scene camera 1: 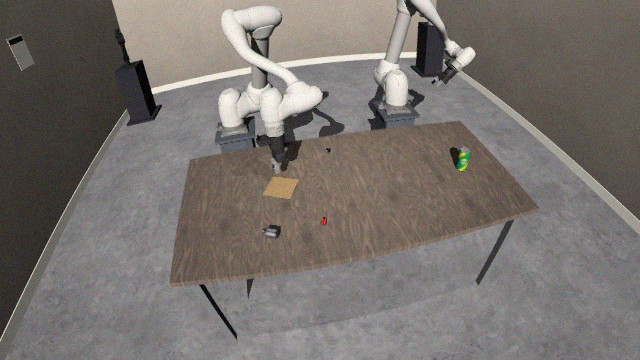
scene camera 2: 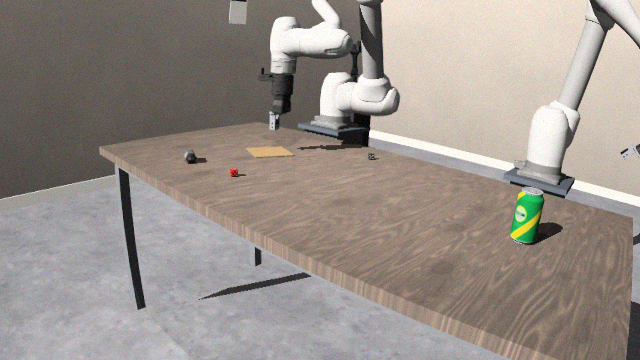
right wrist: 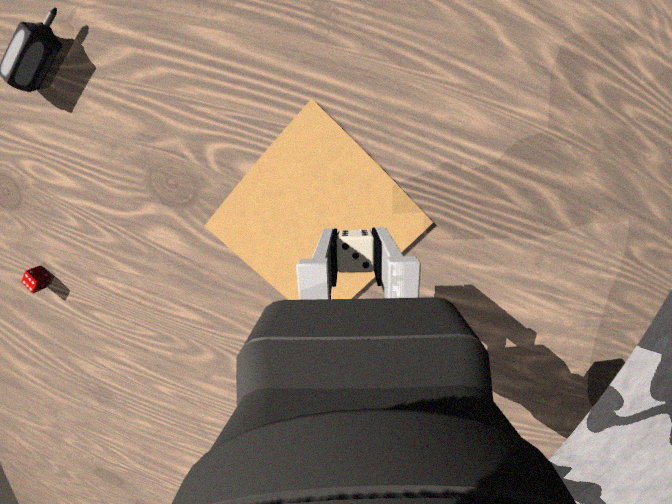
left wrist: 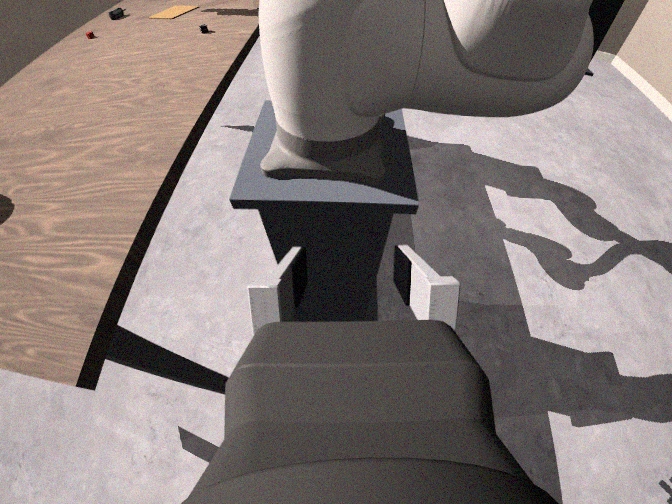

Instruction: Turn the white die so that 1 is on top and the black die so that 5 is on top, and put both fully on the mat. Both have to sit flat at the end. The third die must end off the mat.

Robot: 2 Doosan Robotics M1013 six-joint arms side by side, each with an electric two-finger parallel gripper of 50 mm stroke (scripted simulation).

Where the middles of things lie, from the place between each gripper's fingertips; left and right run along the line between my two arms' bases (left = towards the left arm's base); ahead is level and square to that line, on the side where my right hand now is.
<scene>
I see the tan mat (right wrist: 314, 175) 3 cm ahead of my right hand (scene camera 2: 274, 129), 1 cm to the left of it and 10 cm below it. From my right hand the other things lie so: white die (right wrist: 355, 248): 1 cm below.
I see my left gripper 1160 mm to the left of the white die, 670 mm short of it and 70 mm above it. Also, from my left hand: tan mat (1150 mm to the right, 700 mm ahead, 160 mm below).
</scene>
